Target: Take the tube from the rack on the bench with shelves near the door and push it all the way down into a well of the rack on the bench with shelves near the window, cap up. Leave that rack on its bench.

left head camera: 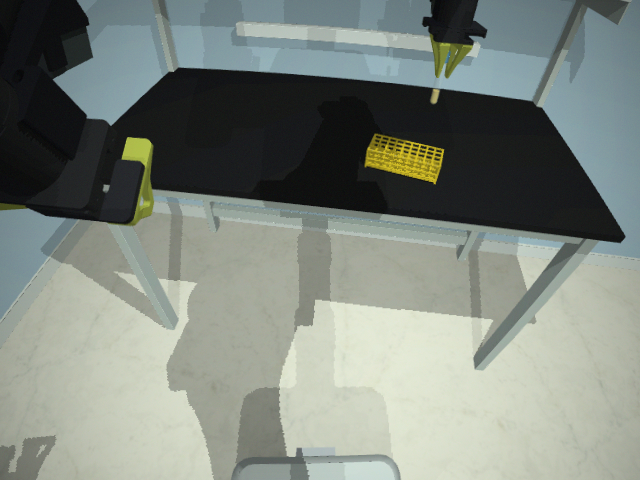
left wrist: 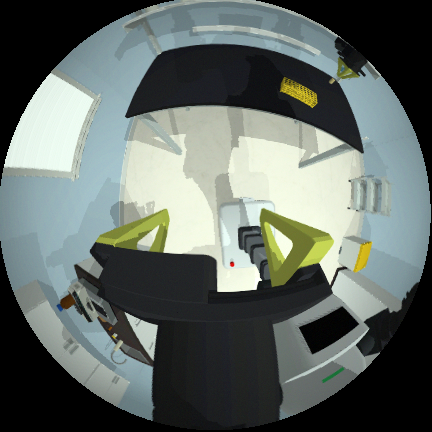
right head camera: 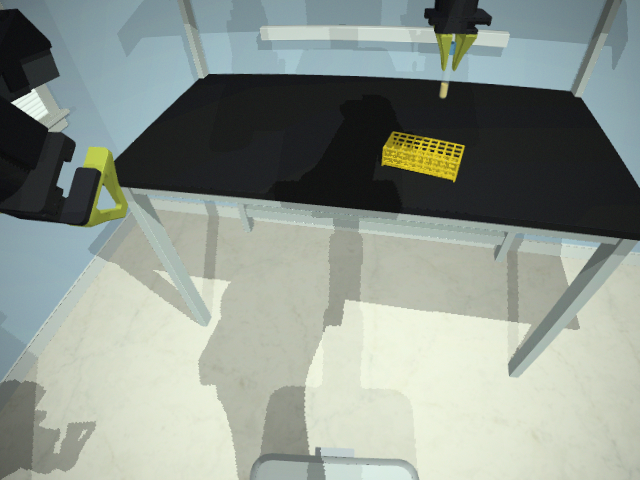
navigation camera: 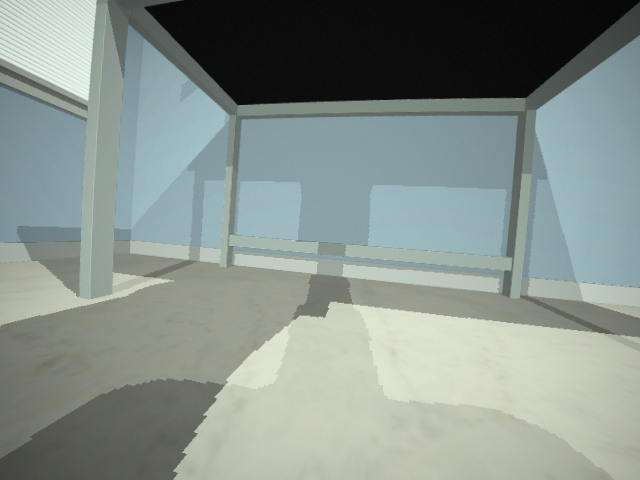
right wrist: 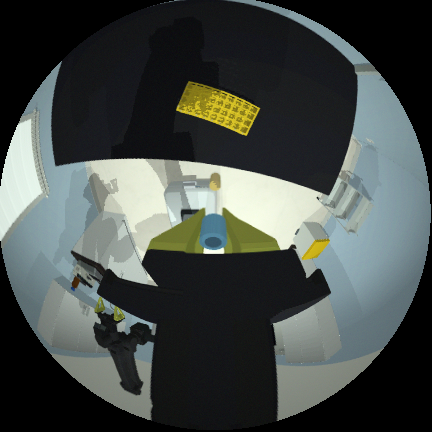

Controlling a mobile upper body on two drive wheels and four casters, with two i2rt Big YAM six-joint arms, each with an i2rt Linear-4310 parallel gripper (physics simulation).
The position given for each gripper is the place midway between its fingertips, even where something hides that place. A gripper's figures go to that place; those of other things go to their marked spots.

Scene:
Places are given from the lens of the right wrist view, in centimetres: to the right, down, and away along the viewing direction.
right gripper (right wrist: 213,212): 0, 0, 13
clear tube with blue cap (right wrist: 212,236): 0, 2, 8

